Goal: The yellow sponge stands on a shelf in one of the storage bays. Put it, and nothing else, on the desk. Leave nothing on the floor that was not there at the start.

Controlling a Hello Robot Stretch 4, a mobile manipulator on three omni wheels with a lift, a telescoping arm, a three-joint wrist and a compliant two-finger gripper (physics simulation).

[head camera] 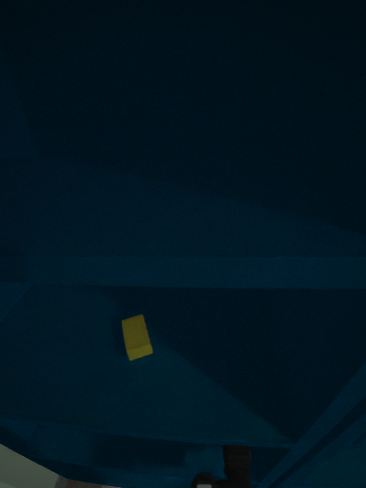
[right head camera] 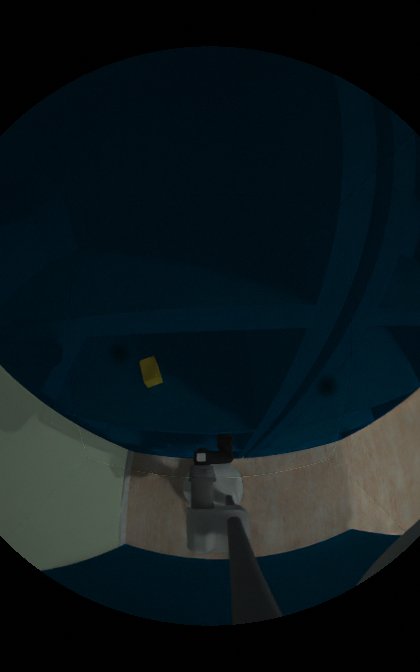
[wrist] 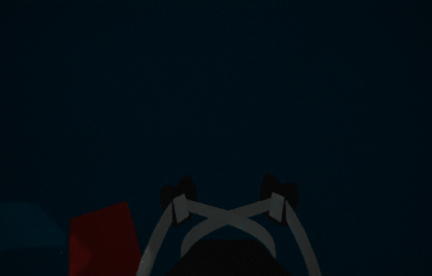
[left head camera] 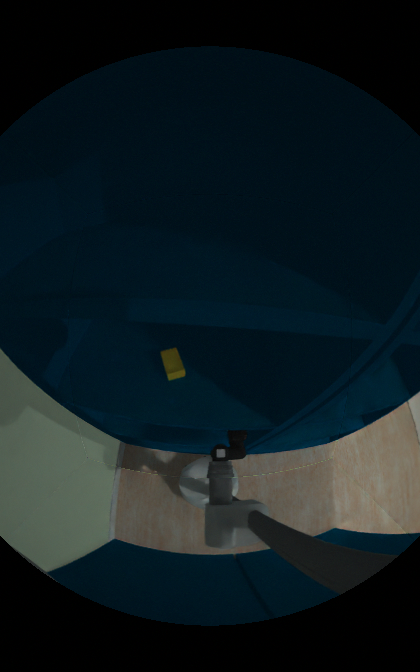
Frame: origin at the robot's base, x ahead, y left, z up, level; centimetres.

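Where they show: gripper, fingertip midpoint: [wrist: 228, 190].
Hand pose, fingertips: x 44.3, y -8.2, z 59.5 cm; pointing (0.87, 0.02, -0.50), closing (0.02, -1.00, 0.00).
Note:
Things, the pixels of their top centre, and the offset from my fingertips. Level surfaces: height alone.
- yellow sponge at its top centre: [head camera: 135, 331] dx +0.9, dy +25.9, dz +41.3 cm
- dark blue shelf at its surface level: dz +36.8 cm
- red block-like thing at its top centre: [wrist: 102, 239] dx -2.1, dy +12.6, dz -4.4 cm
The yellow sponge [head camera: 136, 337] [left head camera: 173, 364] [right head camera: 151, 371] is a small block on a dark blue shelf [head camera: 85, 385] [left head camera: 135, 390] [right head camera: 110, 400], left of the middle in the three head views. It does not show in the wrist view. My gripper [wrist: 228, 190] is open in the wrist view, with its two fingertips apart and no thing between them. In the head views my wrist shows below and to the right of the sponge, in front of the bay; the fingertips are hidden there. The desk cannot be made out.
A red block-like thing [wrist: 102, 245] shows at the lower left of the wrist view, left of the fingers. A blue upright divider [left head camera: 345, 367] [right head camera: 282, 375] bounds the bay on the right. A pale green surface [left head camera: 65, 475] [right head camera: 65, 480] lies to the left. More blue units stand behind the arm.

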